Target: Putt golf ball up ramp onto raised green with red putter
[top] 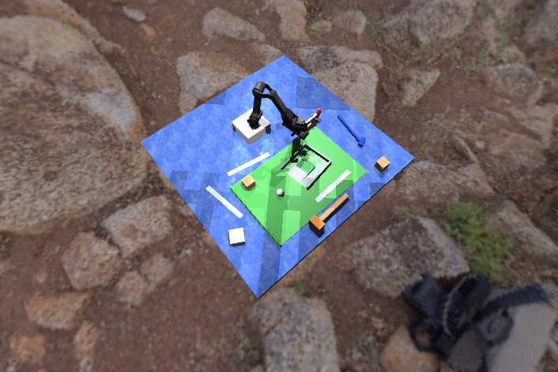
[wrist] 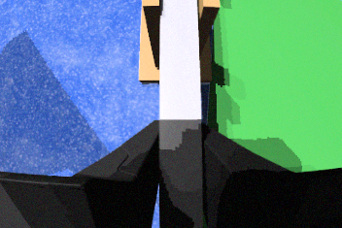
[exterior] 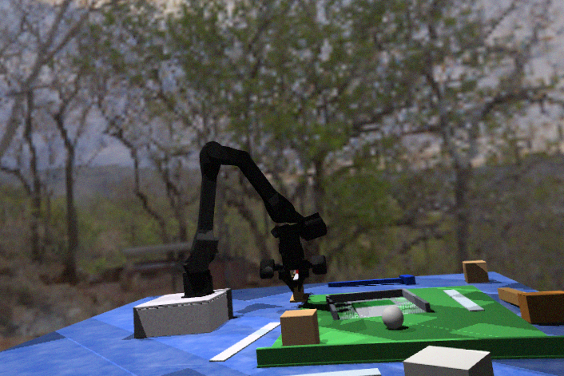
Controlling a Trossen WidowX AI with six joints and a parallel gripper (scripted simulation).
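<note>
The tan stand lies 20 mm behind my gripper tip and 90 mm to the left of it. Also, from my gripper tip: green mat (300 mm ahead, 200 mm to the right, 30 mm below); blue putter (170 mm ahead, 310 mm to the left, 20 mm below); white golf ball (310 mm ahead, 350 mm to the right, 10 mm below).
</note>
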